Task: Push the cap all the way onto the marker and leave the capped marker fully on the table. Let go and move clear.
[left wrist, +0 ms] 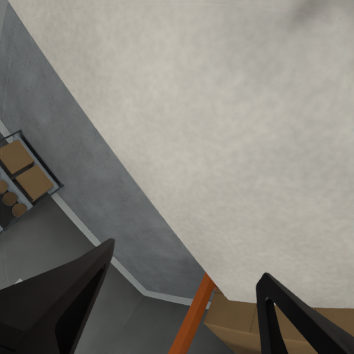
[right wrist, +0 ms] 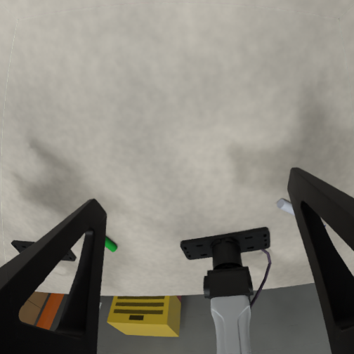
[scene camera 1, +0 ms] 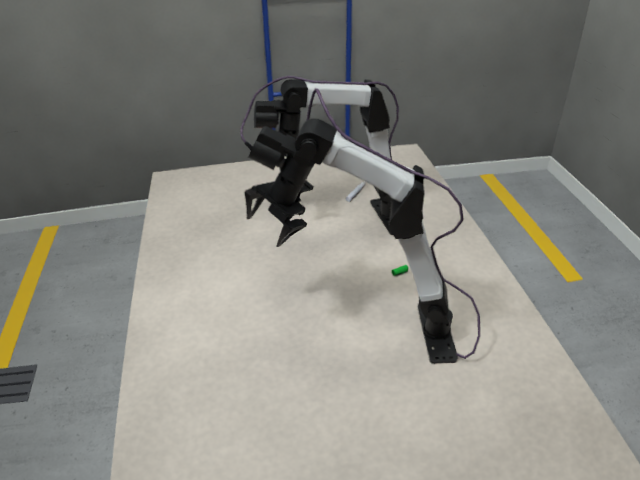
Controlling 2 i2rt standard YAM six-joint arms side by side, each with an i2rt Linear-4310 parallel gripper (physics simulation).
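Places are measured from the left arm's base along level axes (x back, y up, z left), in centimetres.
Where they show: left gripper, fingertip midpoint: (scene camera 1: 263, 232); left arm's base, origin of the base link: (scene camera 1: 436, 332); right arm's base, origin of the base link: (scene camera 1: 389, 216).
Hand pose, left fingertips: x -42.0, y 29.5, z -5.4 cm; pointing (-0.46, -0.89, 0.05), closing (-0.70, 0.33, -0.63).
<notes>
Things, the pixels of their top centre, and the offset from my left fingertips.
- short green cap, middle of its top: (scene camera 1: 400, 267) dx +35.8, dy -27.6, dz -17.8 cm
- pale marker, middle of its top: (scene camera 1: 357, 188) dx +26.8, dy -27.7, dz -61.0 cm
The short green cap (scene camera 1: 399, 270) (right wrist: 111, 244) lies on its side on the table, left of the lower arm's base in scene camera 1. The pale marker (scene camera 1: 355, 192) (right wrist: 286, 206) lies apart from it, farther back; the upper arm hides its far end in scene camera 1, and a finger partly covers it in the right wrist view. My left gripper (scene camera 1: 264, 230) (left wrist: 189, 264) is open and empty above the table, left of both. My right gripper (right wrist: 187, 192) is open and empty above the table; in scene camera 1 it is mostly hidden behind the left gripper.
The right arm's black base plate (right wrist: 190, 249) stands between cap and marker in the right wrist view. The left arm's base (scene camera 1: 438, 347) stands right of the cap in scene camera 1. The two forearms and grippers overlap there. The table's left edge crosses the left wrist view.
</notes>
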